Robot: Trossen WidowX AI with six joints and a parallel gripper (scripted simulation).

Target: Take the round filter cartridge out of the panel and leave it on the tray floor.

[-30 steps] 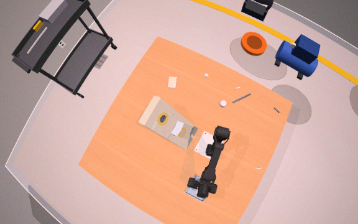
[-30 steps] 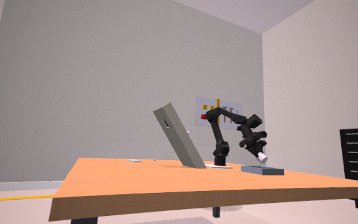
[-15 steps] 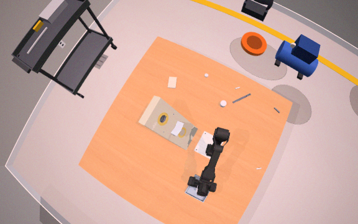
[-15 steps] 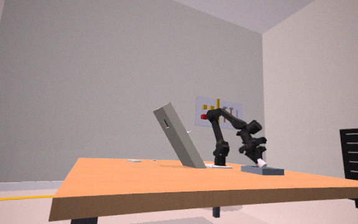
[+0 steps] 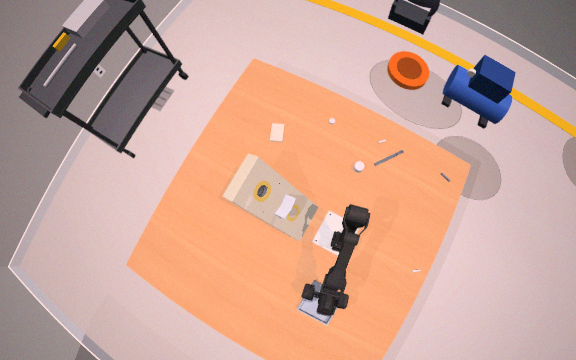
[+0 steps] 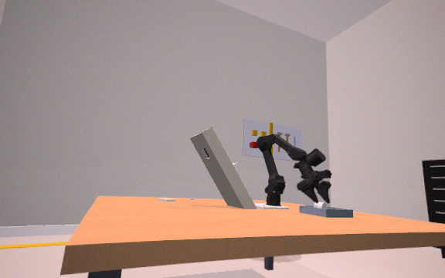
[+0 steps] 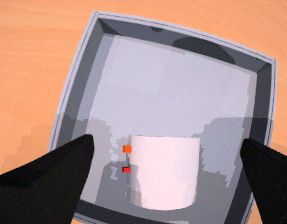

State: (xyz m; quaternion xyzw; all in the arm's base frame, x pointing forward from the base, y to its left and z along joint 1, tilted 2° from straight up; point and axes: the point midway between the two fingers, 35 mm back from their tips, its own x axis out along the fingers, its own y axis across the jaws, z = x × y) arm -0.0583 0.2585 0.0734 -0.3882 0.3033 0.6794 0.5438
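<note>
The round filter cartridge lies 2 cm to the right of my gripper tip and 2 cm below it. The rest, counted from my gripper tip: white card: 57 cm ahead, 58 cm to the right, 4 cm below; white knob: 14 cm ahead, 61 cm to the right, 3 cm below; grey tray: 1 cm to the left, 4 cm below.
</note>
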